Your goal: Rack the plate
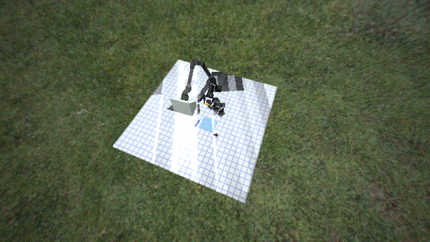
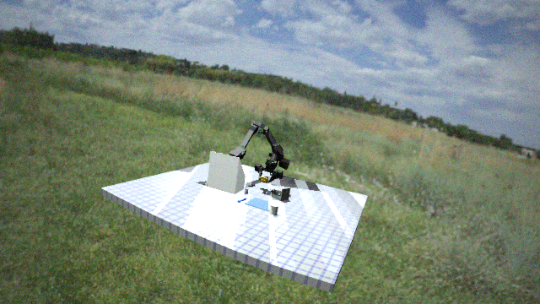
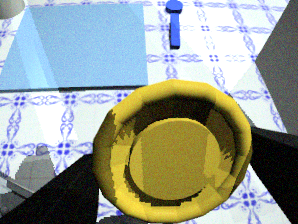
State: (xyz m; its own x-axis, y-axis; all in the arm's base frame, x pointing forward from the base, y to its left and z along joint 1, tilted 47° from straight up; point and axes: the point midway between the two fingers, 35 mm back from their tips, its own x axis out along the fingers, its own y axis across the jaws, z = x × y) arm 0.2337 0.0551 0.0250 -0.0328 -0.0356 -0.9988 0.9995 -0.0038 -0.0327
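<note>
My gripper tip is 100 mm short of the black dish rack, 30 mm to the right of it and 60 mm above it. The rest, counted from my gripper tip: blue pen (60 mm behind, 190 mm to the right, 80 mm below).
</note>
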